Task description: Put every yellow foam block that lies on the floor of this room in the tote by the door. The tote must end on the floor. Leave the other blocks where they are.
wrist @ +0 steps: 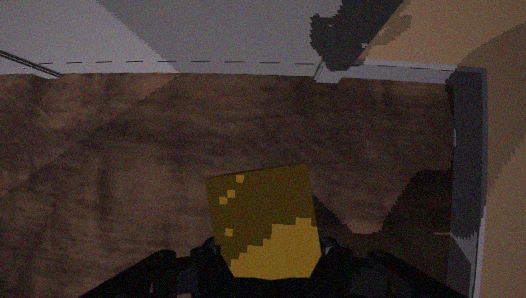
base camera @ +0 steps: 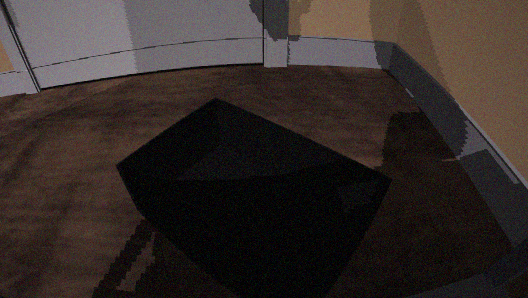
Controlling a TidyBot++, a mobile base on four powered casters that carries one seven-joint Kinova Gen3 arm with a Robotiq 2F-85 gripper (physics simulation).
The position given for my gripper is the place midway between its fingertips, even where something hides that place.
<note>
I see my gripper (wrist: 270,243), a yellow foam block (wrist: 264,219), a black tote (base camera: 249,201) and a door (base camera: 51,51).
The door shows as well in the wrist view (wrist: 321,46).
</note>
